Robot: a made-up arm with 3 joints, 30 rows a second.
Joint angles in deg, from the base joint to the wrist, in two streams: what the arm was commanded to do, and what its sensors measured. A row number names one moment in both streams.
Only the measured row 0 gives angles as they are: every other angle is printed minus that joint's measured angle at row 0.
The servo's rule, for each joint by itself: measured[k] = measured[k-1] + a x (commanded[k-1-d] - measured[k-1]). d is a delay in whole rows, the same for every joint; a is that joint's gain. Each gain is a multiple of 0.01, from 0.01 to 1. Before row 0 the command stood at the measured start. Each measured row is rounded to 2 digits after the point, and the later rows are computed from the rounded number. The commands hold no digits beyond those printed.
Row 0, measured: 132.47 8.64 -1.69
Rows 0 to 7, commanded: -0.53 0.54 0.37; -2.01 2.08 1.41; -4.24 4.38 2.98; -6.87 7.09 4.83; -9.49 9.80 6.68; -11.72 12.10 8.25; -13.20 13.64 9.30; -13.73 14.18 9.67
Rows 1 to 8, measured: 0.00 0.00 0.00; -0.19 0.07 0.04; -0.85 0.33 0.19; -2.07 0.86 0.50; -3.80 1.67 0.98; -5.85 2.73 1.61; -7.96 3.95 2.34; -9.85 5.21 3.11
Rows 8 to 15, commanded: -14.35 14.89 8.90; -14.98 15.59 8.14; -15.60 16.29 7.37; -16.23 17.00 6.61; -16.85 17.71 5.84; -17.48 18.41 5.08; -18.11 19.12 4.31; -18.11 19.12 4.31
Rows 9 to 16, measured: -11.25 6.38 3.83; -12.37 7.49 4.39; -13.31 8.54 4.80; -14.13 9.55 5.08; -14.89 10.52 5.25; -15.60 11.45 5.31; -16.28 12.35 5.28; -16.94 13.23 5.17
